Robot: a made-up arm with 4 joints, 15 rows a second.
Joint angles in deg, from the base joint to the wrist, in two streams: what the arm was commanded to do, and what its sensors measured. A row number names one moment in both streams.
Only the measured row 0 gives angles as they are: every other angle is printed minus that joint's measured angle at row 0.
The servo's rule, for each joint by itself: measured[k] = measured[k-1] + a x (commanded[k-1-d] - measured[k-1]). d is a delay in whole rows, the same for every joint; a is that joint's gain. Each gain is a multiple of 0.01, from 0.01 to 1. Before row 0 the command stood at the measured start. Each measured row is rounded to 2 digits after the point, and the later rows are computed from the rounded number. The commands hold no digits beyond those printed.
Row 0, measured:
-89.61 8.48 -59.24 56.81
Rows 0 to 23, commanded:
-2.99 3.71 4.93 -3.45
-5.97 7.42 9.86 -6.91
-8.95 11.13 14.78 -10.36
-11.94 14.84 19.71 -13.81
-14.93 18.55 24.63 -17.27
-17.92 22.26 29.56 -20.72
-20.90 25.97 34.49 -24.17
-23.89 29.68 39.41 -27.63
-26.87 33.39 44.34 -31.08
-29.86 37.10 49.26 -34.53
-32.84 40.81 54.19 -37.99
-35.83 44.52 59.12 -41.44
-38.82 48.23 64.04 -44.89
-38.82 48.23 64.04 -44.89
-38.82 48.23 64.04 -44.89
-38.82 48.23 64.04 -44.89
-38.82 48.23 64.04 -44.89
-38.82 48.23 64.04 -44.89
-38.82 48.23 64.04 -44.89
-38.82 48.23 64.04 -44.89
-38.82 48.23 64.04 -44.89
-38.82 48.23 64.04 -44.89
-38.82 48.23 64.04 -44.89
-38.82 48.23 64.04 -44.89
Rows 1 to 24, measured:
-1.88 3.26 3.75 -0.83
-4.46 6.92 8.39 -2.29
-7.29 10.62 13.25 -4.23
-10.22 14.33 18.16 -6.53
-13.19 18.04 23.08 -9.11
-16.17 21.75 28.00 -11.90
-19.15 25.46 32.93 -14.84
-22.14 29.17 37.85 -17.91
-25.12 32.88 42.78 -21.07
-28.11 36.59 47.70 -24.30
-31.09 40.30 52.63 -27.59
-34.08 44.01 57.56 -30.91
-37.07 47.72 62.48 -34.27
-38.17 48.17 63.67 -36.82
-38.58 48.22 63.95 -38.76
-38.73 48.23 64.02 -40.23
-38.79 48.23 64.04 -41.35
-38.81 48.23 64.04 -42.20
-38.82 48.23 64.04 -42.85
-38.82 48.23 64.04 -43.34
-38.82 48.23 64.04 -43.71
-38.82 48.23 64.04 -43.99
-38.82 48.23 64.04 -44.21
-38.82 48.23 64.04 -44.37
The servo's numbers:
d 0
a 0.63 0.88 0.76 0.24

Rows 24 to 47, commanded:
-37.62 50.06 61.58 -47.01
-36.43 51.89 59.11 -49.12
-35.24 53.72 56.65 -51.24
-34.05 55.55 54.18 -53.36
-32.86 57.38 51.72 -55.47
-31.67 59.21 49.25 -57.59
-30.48 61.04 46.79 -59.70
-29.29 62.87 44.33 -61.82
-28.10 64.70 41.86 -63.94
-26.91 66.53 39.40 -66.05
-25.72 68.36 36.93 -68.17
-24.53 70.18 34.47 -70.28
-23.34 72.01 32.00 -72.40
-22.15 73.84 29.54 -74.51
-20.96 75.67 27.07 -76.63
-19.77 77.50 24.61 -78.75
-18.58 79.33 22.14 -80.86
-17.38 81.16 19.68 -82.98
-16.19 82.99 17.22 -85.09
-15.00 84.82 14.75 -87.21
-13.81 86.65 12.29 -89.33
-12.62 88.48 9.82 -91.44
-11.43 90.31 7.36 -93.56
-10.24 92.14 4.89 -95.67
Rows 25 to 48, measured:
-38.06 49.84 62.17 -45.00
-37.03 51.64 59.84 -45.99
-35.90 53.47 57.42 -47.25
-34.73 55.30 54.96 -48.72
-33.55 57.13 52.50 -50.34
-32.37 58.96 50.03 -52.08
-31.18 60.79 47.57 -53.91
-29.99 62.62 45.11 -55.81
-28.80 64.45 42.64 -57.76
-27.61 66.28 40.18 -59.75
-26.42 68.11 37.71 -61.77
-25.23 69.93 35.25 -63.81
-24.04 71.76 32.78 -65.87
-22.85 73.59 30.32 -67.94
-21.66 75.42 27.85 -70.03
-20.47 77.25 25.39 -72.12
-19.28 79.08 22.92 -74.22
-18.08 80.91 20.46 -76.32
-16.89 82.74 18.00 -78.42
-15.70 84.57 15.53 -80.53
-14.51 86.40 13.07 -82.64
-13.32 88.23 10.60 -84.75
-12.13 90.06 8.14 -86.86
-10.94 91.89 5.67 -88.97

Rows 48 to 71, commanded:
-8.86 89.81 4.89 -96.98
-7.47 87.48 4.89 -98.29
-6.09 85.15 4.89 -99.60
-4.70 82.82 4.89 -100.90
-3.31 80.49 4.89 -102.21
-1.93 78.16 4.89 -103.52
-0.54 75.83 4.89 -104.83
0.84 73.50 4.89 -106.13
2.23 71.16 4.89 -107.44
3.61 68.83 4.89 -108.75
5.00 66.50 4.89 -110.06
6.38 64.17 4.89 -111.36
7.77 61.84 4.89 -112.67
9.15 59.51 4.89 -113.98
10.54 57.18 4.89 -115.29
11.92 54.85 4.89 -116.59
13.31 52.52 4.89 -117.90
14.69 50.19 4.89 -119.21
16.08 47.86 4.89 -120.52
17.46 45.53 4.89 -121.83
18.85 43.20 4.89 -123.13
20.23 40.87 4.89 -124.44
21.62 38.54 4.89 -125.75
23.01 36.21 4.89 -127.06
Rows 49 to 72, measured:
-9.63 90.06 5.08 -90.89
-8.27 87.79 4.94 -92.67
-6.90 85.47 4.90 -94.33
-5.51 83.14 4.89 -95.91
-4.12 80.81 4.89 -97.42
-2.74 78.48 4.89 -98.88
-1.35 76.15 4.89 -100.31
0.03 73.82 4.89 -101.71
1.42 71.48 4.89 -103.09
2.80 69.15 4.89 -104.45
4.19 66.82 4.89 -105.80
5.57 64.49 4.89 -107.13
6.96 62.16 4.89 -108.46
8.34 59.83 4.89 -109.78
9.73 57.50 4.89 -111.10
11.11 55.17 4.89 -112.42
12.50 52.84 4.89 -113.74
13.88 50.51 4.89 -115.05
15.27 48.18 4.89 -116.36
16.65 45.85 4.89 -117.67
18.04 43.52 4.89 -118.98
19.42 41.19 4.89 -120.29
20.81 38.86 4.89 -121.60
22.20 36.53 4.89 -122.91

